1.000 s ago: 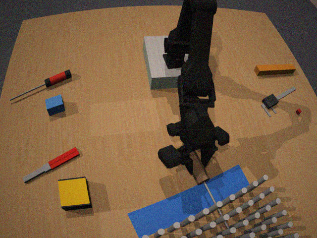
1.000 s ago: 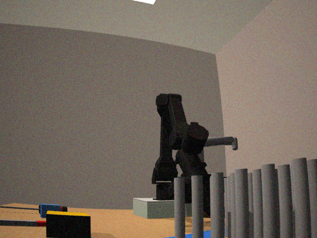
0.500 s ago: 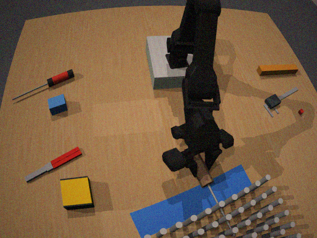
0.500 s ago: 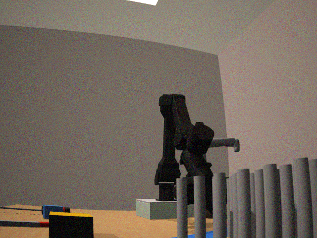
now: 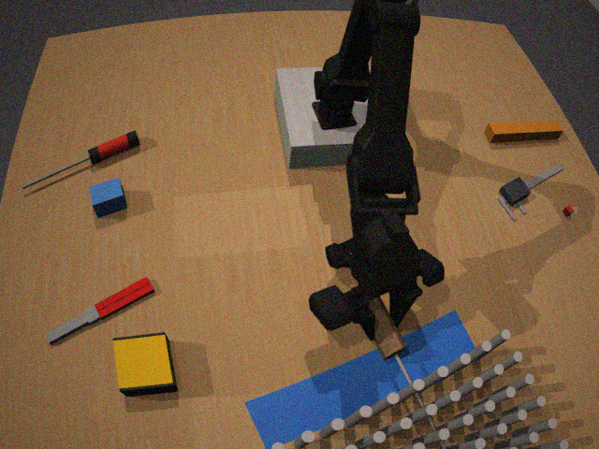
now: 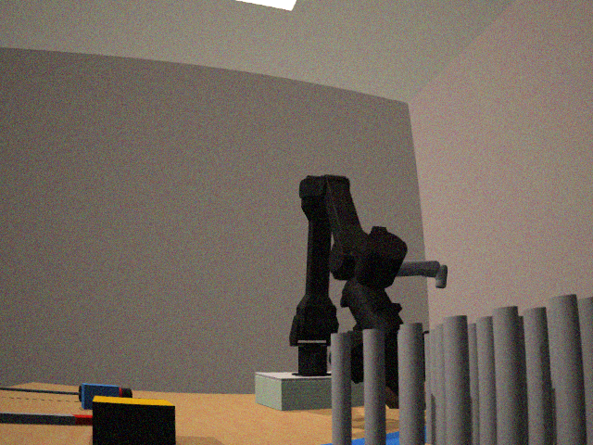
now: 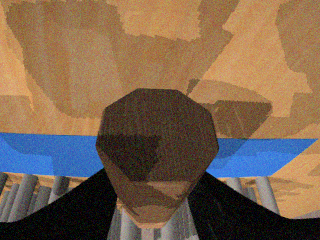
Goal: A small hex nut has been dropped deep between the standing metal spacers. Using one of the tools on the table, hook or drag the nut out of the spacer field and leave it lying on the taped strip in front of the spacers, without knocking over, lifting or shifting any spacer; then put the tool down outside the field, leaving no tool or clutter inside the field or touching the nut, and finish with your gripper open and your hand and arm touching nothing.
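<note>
Right now my gripper tip is 6 cm short of the blue taped strip, 3 cm to the left of it and 3 cm above it. From my gripper tip the other things lie so: hook tool 10 cm ahead, 1 cm to the left; yellow block 34 cm to the right, 3 cm behind, 1 cm below; blue cube 37 cm to the right, 33 cm behind, 1 cm below.
</note>
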